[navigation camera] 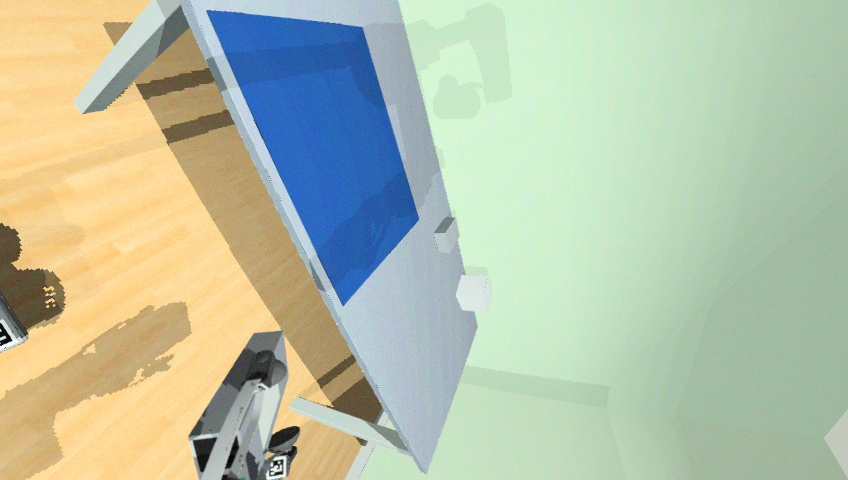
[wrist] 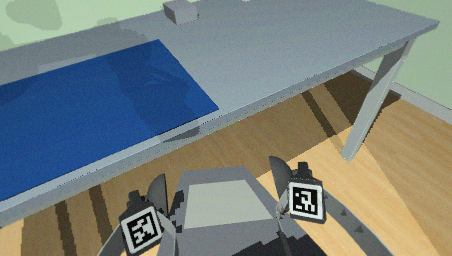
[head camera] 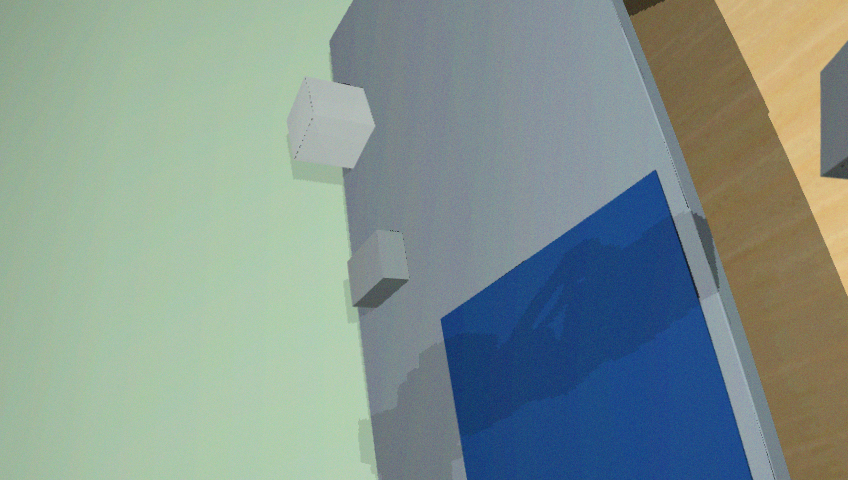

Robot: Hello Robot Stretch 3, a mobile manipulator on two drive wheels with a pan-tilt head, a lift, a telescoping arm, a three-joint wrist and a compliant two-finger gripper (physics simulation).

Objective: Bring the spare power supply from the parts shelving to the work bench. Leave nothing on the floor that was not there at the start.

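Observation:
My gripper (navigation camera: 273, 402) (wrist: 221, 182) is shut on the power supply (navigation camera: 235, 380) (wrist: 227, 207), a grey box with a pale label, with a finger on each side. What looks like its grey corner also shows at the right edge of the head view. In the navigation and wrist views, the gripper and box appear over the floor in front of the work bench (head camera: 476, 148) (navigation camera: 404, 350) (wrist: 280, 45), apart from its front edge. The bench has a grey top with a blue mat (head camera: 595, 428) (navigation camera: 315, 148) (wrist: 60, 125). The parts shelving does not show.
A white cube (head camera: 333, 124) (navigation camera: 474, 292) and a smaller grey block (head camera: 380, 261) (navigation camera: 445, 236) (wrist: 181, 12) are at the bench's rear edge, by the green wall. Bench legs (navigation camera: 124, 65) (wrist: 375, 100) stand on the wooden floor. Shadows fall across the mat and floor.

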